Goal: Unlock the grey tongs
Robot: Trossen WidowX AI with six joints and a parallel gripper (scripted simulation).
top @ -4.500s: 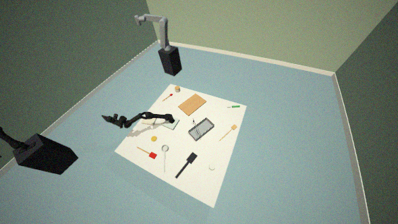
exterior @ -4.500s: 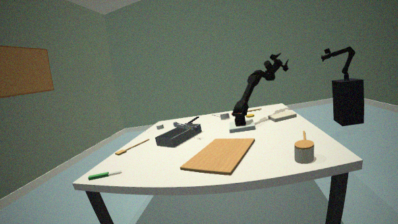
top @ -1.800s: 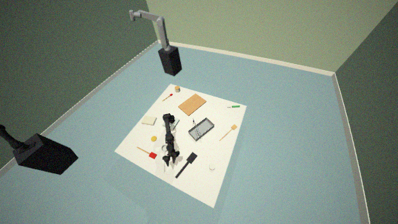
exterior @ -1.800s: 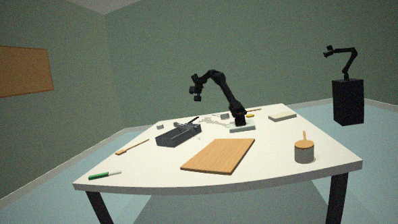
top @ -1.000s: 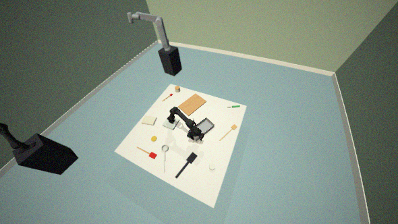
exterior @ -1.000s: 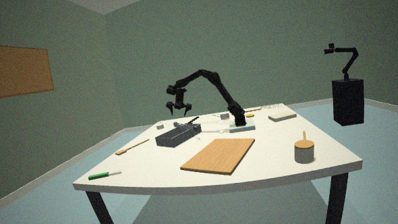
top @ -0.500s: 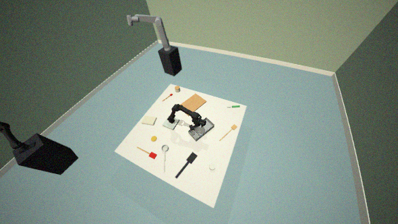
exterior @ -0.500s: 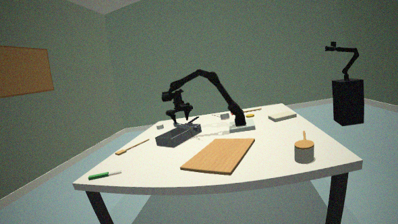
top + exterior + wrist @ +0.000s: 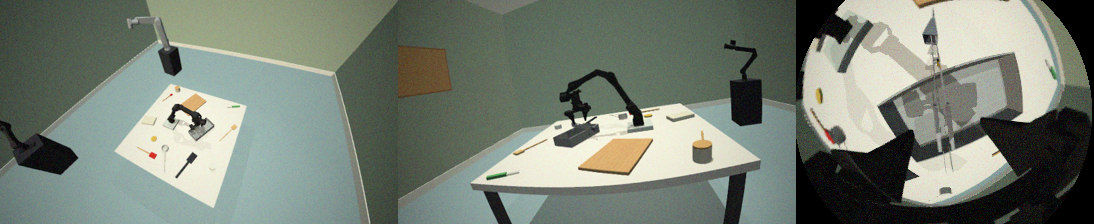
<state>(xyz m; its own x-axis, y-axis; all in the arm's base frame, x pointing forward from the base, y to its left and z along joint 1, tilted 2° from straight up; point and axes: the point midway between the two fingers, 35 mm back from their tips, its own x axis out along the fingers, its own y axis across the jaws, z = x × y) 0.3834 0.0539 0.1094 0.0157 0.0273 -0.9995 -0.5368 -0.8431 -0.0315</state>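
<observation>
Right now my gripper tip is 2 cm short of the roasting tin, 4 cm to the right of it and 7 cm above it. Also, from my gripper tip: black spatula: 10 cm ahead, 39 cm to the right, 10 cm below; then red spatula: 36 cm behind, 54 cm to the right, 9 cm below; then wooden board: 32 cm behind, 34 cm to the left, 9 cm below.
</observation>
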